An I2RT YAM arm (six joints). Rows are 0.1 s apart.
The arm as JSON. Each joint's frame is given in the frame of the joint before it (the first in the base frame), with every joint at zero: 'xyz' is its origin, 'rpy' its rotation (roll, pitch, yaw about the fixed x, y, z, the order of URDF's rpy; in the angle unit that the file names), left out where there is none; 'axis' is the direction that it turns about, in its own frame. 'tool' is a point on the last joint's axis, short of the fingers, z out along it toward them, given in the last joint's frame.
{
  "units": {
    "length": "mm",
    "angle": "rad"
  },
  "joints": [
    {
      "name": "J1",
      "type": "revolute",
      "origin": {
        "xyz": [
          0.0,
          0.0,
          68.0
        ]
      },
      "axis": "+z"
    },
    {
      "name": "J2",
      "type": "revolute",
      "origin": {
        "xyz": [
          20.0,
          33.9,
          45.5
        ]
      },
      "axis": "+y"
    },
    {
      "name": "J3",
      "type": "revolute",
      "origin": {
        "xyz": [
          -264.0,
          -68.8,
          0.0
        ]
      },
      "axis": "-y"
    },
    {
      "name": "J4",
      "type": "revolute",
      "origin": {
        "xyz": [
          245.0,
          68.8,
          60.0
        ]
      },
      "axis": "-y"
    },
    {
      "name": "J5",
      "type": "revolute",
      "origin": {
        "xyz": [
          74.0,
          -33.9,
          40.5
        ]
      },
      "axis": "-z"
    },
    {
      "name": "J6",
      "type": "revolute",
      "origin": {
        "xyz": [
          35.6,
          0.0,
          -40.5
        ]
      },
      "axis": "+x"
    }
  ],
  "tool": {
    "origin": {
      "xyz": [
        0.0,
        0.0,
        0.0
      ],
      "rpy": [
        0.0,
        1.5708,
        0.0
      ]
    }
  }
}
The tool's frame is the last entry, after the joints.
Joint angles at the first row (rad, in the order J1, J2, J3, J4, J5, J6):
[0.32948 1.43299 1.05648 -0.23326 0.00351 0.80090]
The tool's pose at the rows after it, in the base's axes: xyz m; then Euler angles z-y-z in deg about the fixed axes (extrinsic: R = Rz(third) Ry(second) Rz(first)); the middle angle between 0 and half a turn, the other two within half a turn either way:
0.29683 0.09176 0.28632 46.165 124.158 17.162
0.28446 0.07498 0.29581 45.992 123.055 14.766
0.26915 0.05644 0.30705 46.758 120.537 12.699
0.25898 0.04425 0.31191 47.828 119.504 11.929
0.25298 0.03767 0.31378 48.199 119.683 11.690
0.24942 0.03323 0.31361 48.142 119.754 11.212
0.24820 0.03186 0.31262 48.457 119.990 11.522
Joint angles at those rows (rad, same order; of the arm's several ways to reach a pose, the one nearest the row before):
[0.29984 1.37626 1.03816 -0.25807 0.00026 0.80591]
[0.25773 1.30396 1.01395 -0.28690 0.00001 0.80272]
[0.20483 1.21636 0.98274 -0.29940 -0.01448 0.80754]
[0.16402 1.16319 0.96284 -0.31501 -0.03844 0.81299]
[0.14009 1.13624 0.95616 -0.33886 -0.05553 0.80954]
[0.12360 1.11973 0.94692 -0.34761 -0.06256 0.80442]
[0.11736 1.11499 0.94208 -0.35203 -0.07250 0.80381]

